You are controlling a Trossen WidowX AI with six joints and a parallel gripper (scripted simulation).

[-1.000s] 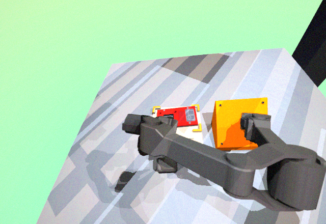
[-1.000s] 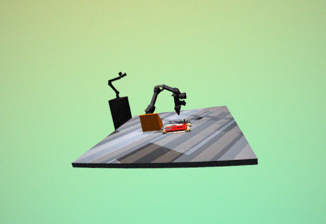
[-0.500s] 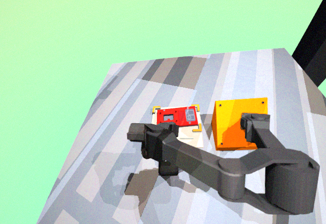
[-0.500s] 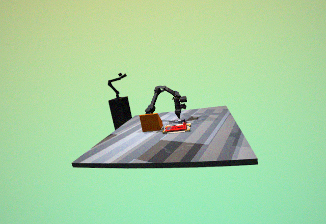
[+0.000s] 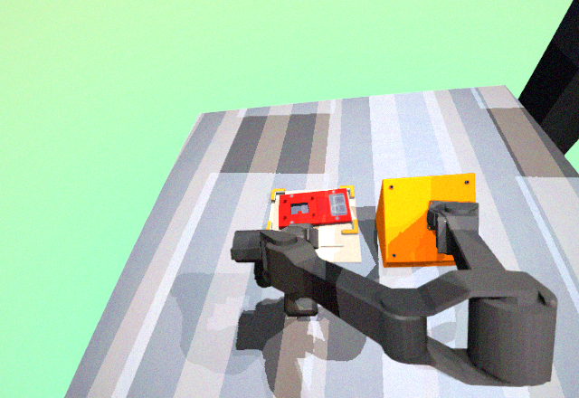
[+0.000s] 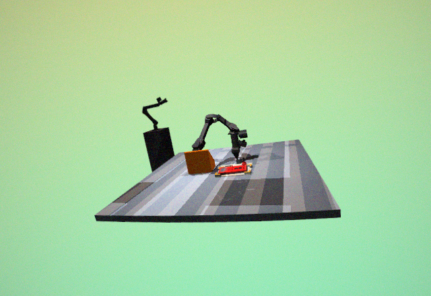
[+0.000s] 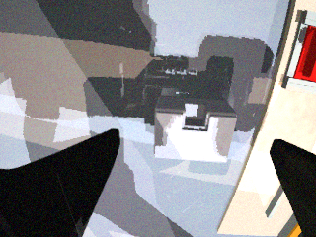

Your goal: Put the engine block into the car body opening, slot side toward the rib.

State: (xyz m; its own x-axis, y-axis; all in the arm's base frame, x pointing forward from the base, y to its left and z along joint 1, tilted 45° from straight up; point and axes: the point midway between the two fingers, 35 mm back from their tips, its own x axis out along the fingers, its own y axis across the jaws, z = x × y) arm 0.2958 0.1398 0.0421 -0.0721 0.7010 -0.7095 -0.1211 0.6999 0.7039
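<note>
The grey engine block lies 20 mm below my gripper tip.
</note>
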